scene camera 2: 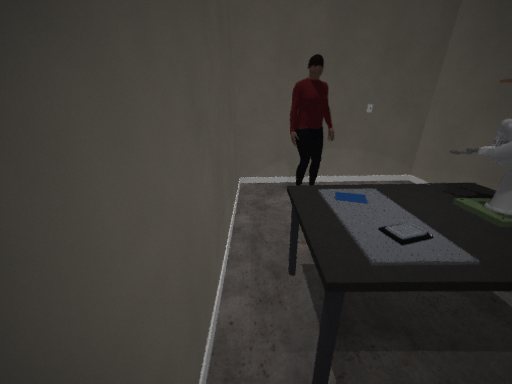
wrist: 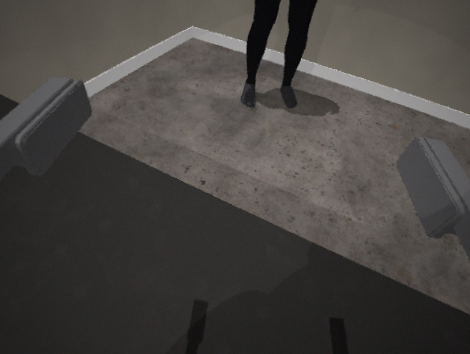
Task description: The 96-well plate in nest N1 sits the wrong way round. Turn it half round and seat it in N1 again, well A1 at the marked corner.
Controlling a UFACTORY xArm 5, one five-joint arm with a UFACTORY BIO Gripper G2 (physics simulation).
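The white 96-well plate [scene camera 2: 406, 231] lies flat in a black nest [scene camera 2: 419, 239] on the near part of the grey perforated board [scene camera 2: 400, 255]. It is too small to tell where well A1 or the marked corner is. The plate and nest do not show in the wrist view. My gripper [scene camera 2: 456, 151] [wrist: 245, 155] is open and empty, high above the far right part of the table, well away from the plate. In the wrist view its two fingers stand wide apart at the left and right.
A blue rectangle [scene camera 2: 351, 198] lies on the board's far part. The arm stands on a green base plate [scene camera 2: 472, 205] at the right of the dark table [scene camera 2: 330, 235] [wrist: 125, 225]. A person in a red top [scene camera 2: 311, 105] [wrist: 257, 40] stands beyond the table's far edge.
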